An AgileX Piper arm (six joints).
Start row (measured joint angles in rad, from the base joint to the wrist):
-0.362 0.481 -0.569 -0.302 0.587 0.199
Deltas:
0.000 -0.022 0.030 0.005 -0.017 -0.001
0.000 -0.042 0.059 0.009 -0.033 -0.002
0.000 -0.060 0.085 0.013 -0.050 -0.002
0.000 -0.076 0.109 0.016 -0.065 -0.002
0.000 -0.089 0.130 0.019 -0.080 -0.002
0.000 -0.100 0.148 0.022 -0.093 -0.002
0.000 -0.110 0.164 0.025 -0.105 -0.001
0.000 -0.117 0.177 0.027 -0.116 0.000
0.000 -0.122 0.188 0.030 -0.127 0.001
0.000 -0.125 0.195 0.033 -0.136 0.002
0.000 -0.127 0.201 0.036 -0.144 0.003
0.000 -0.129 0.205 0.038 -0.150 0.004
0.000 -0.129 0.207 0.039 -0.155 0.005
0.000 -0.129 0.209 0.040 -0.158 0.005
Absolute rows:
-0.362 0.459 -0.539 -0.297 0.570 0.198
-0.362 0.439 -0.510 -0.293 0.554 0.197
-0.362 0.421 -0.484 -0.289 0.537 0.197
-0.362 0.405 -0.460 -0.286 0.522 0.197
-0.362 0.392 -0.439 -0.283 0.507 0.197
-0.362 0.381 -0.421 -0.280 0.494 0.197
-0.362 0.371 -0.405 -0.277 0.482 0.198
-0.362 0.364 -0.392 -0.275 0.471 0.199
-0.362 0.359 -0.381 -0.272 0.460 0.200
-0.362 0.356 -0.374 -0.269 0.451 0.201
-0.362 0.354 -0.368 -0.266 0.443 0.202
-0.362 0.352 -0.364 -0.264 0.437 0.203
-0.362 0.352 -0.362 -0.263 0.432 0.204
-0.362 0.352 -0.360 -0.262 0.429 0.204

